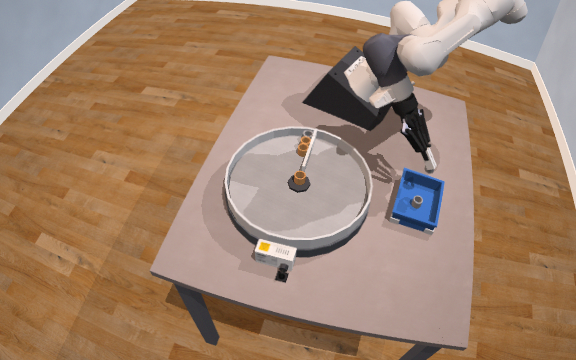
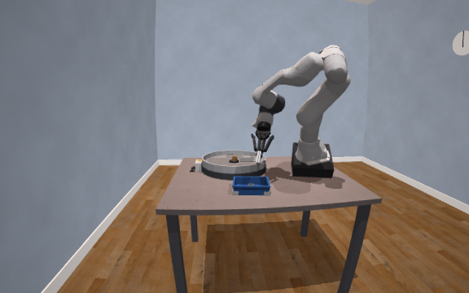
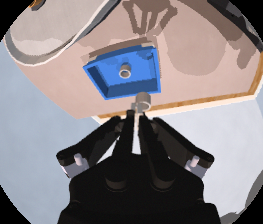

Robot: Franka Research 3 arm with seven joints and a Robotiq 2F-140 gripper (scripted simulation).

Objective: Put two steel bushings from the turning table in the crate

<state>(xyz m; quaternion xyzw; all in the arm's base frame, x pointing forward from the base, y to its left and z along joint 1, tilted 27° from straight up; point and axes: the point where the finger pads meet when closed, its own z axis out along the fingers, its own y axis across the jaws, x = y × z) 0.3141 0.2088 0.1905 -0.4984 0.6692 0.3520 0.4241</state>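
Now: hand 40 mm short of the blue crate, 20 mm to the right of it and 150 mm above it. Round my hand: grey round turning table 150 mm ahead, 340 mm to the right, 120 mm below.
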